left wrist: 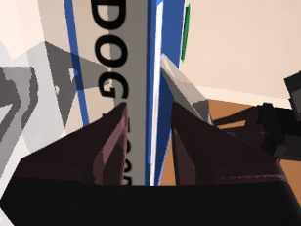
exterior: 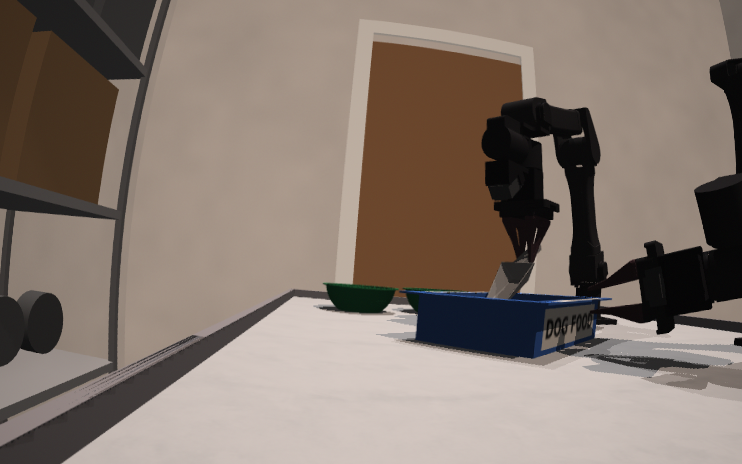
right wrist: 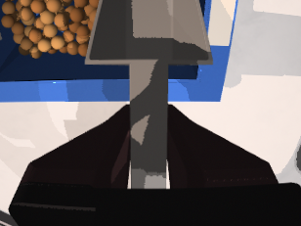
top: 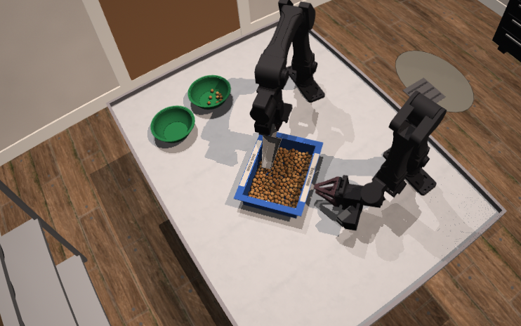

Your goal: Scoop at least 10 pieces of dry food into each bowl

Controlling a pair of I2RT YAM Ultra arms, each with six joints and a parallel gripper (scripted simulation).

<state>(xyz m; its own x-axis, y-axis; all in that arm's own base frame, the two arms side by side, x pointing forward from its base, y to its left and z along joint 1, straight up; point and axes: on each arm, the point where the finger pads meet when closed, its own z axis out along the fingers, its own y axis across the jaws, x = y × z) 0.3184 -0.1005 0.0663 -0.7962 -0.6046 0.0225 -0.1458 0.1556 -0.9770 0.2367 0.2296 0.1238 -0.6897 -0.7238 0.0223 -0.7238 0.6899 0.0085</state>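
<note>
My right hand is 3 cm short of the grey scoop, 2 cm to the right of it and 3 cm above it.
</note>
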